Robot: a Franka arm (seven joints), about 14 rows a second.
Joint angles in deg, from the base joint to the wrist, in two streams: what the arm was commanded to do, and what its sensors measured. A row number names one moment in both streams.
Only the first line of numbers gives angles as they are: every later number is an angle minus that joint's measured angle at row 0.
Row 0, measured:
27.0, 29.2, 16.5, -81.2, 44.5, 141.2, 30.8
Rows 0 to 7, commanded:
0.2, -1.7, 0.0, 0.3, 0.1, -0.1, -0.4
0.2, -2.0, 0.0, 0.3, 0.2, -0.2, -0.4
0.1, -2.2, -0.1, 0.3, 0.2, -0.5, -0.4
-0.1, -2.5, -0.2, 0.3, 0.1, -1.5, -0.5
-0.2, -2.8, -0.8, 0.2, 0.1, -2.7, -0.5
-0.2, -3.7, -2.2, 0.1, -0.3, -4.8, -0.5
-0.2, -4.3, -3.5, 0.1, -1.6, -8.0, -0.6
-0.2, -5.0, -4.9, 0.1, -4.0, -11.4, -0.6
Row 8, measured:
0.0, -3.1, -2.6, 0.2, -1.4, -6.0, -0.3
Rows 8 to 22, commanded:
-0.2, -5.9, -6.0, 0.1, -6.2, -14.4, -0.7
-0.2, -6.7, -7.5, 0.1, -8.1, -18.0, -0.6
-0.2, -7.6, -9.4, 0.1, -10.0, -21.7, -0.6
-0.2, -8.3, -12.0, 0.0, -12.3, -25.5, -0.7
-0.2, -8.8, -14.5, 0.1, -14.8, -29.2, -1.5
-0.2, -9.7, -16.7, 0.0, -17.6, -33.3, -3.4
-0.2, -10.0, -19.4, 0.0, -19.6, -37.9, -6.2
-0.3, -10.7, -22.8, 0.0, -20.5, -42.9, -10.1
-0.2, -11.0, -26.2, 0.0, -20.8, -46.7, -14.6
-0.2, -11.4, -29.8, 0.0, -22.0, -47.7, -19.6
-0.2, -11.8, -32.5, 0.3, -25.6, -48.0, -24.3
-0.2, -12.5, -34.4, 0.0, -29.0, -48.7, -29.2
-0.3, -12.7, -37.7, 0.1, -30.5, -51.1, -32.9
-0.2, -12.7, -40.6, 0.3, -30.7, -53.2, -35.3
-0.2, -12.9, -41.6, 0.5, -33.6, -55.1, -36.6
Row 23, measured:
-0.9, -11.8, -39.1, 0.4, -30.2, -51.7, -33.2
